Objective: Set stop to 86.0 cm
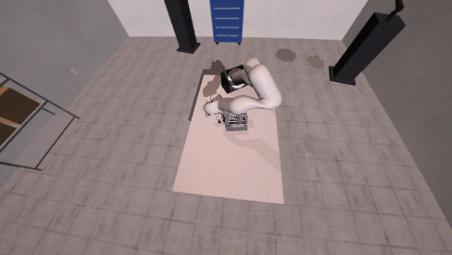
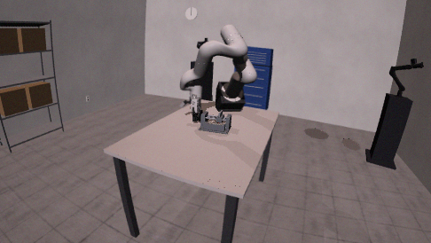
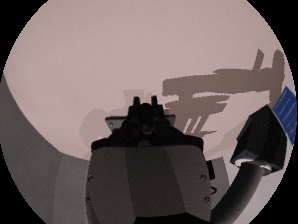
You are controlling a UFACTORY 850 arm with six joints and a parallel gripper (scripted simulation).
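The thin dark lever is 1 cm to the left of my hand.
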